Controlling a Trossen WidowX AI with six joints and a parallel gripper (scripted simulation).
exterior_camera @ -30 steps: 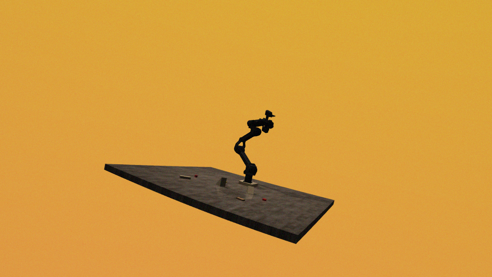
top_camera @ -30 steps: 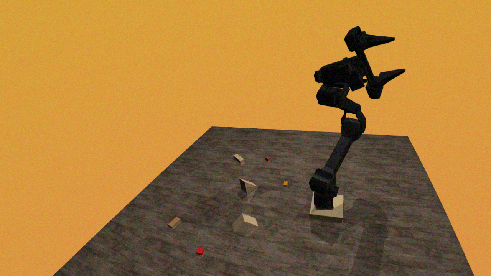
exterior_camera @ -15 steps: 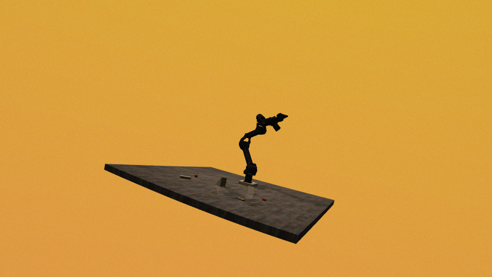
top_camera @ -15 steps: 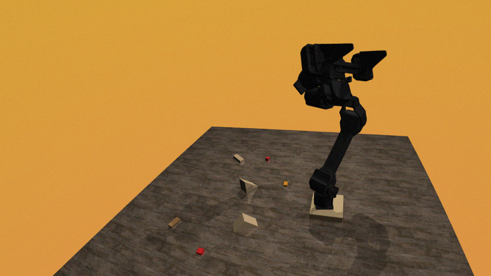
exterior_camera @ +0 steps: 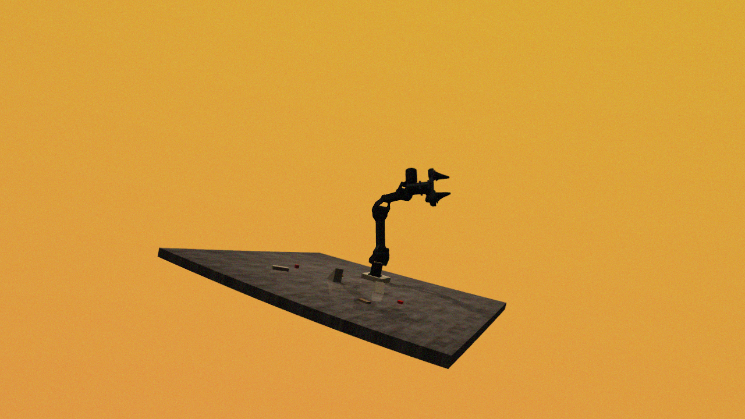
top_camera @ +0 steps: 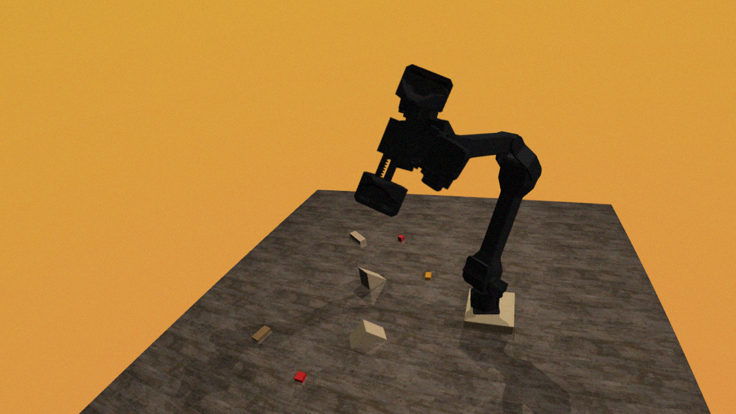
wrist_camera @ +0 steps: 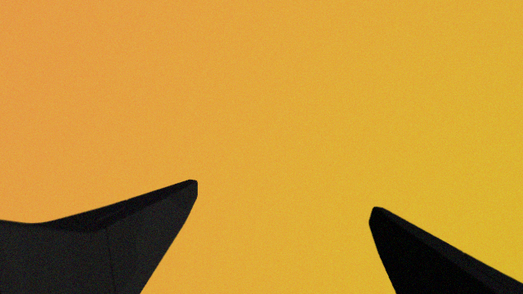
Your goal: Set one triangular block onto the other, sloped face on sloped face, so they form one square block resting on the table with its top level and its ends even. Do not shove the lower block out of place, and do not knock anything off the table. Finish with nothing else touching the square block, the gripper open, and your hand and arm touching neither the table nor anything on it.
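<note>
Now: the pale tan triangular block 140 mm ahead of my gripper tip, 200 mm to the right of it and 530 mm below it. Round my gripper tip: orange cube (10 mm ahead, 440 mm to the right, 540 mm below); then pale bar (270 mm ahead, 640 mm to the right, 540 mm below).
</note>
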